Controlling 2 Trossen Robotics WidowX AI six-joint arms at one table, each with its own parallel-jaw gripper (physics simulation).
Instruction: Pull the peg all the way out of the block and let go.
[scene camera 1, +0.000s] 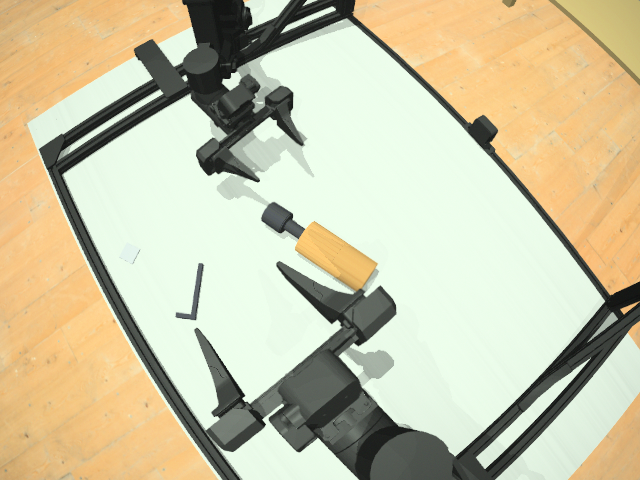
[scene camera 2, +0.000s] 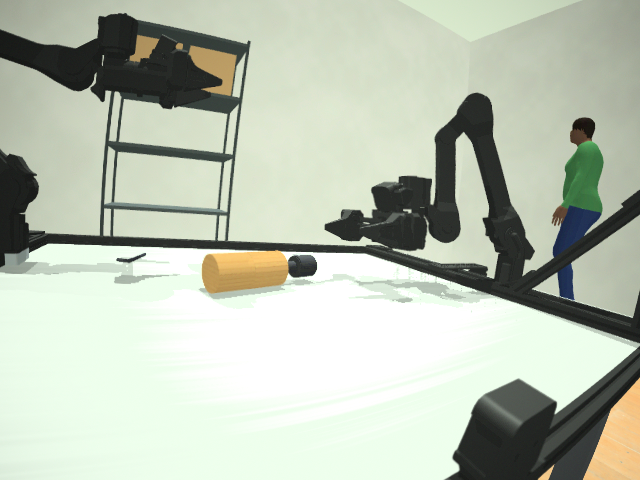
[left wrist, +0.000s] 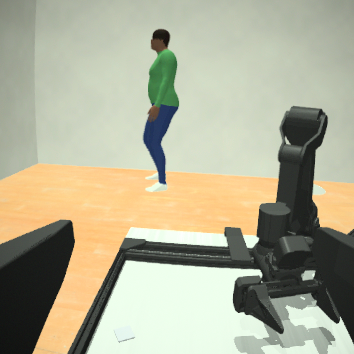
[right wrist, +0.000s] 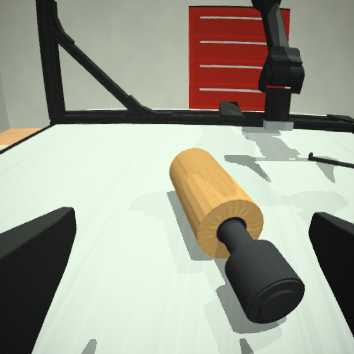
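Seen in the pictures: left gripper, fingertip midpoint: (scene camera 1: 236, 296) (scene camera 2: 216, 89) (left wrist: 197, 237); right gripper, fingertip midpoint: (scene camera 1: 281, 162) (scene camera 2: 341, 229) (left wrist: 311, 326) (right wrist: 196, 222); left arm's base, origin of the base link: (scene camera 2: 3, 249) (right wrist: 275, 117); right arm's base, origin of the base link: (scene camera 1: 231, 43) (scene camera 2: 506, 283).
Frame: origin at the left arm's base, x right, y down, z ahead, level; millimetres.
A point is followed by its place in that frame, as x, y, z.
A wooden cylindrical block (scene camera 1: 336, 255) @[176, -36, 380] (scene camera 2: 245, 271) @[213, -15, 372] (right wrist: 207, 192) @[186, -33, 425] lies on its side on the white table. A dark peg (scene camera 1: 277, 217) @[150, -27, 490] (scene camera 2: 303, 265) @[176, -14, 487] (right wrist: 264, 280) @[160, -25, 513] with a thick round head sits in the block's end; its head and a short stretch of shaft stick out, and the rest is hidden inside. My right gripper (scene camera 1: 280, 162) @[199, -81, 538] (scene camera 2: 343, 228) @[199, -81, 538] (left wrist: 311, 326) @[199, -81, 538] (right wrist: 196, 222) @[199, -81, 538] is open and empty, raised above the table, with its fingertips pointing toward the peg head and apart from it. My left gripper (scene camera 1: 237, 296) @[-1, -324, 350] (scene camera 2: 215, 87) @[-1, -324, 350] (left wrist: 197, 237) @[-1, -324, 350] is open and empty, high above the table.
A dark L-shaped bar (scene camera 1: 196, 291) (scene camera 2: 131, 257) @[-5, 13, 218] (right wrist: 332, 161) @[-28, 15, 231] and a small pale square (scene camera 1: 129, 253) @[-80, 16, 623] (left wrist: 124, 334) @[-77, 16, 619] lie on the table. A black rail frame (scene camera 1: 547, 222) @[564, 25, 170] edges it. A person (scene camera 2: 584, 175) (left wrist: 162, 80) stands beyond the table.
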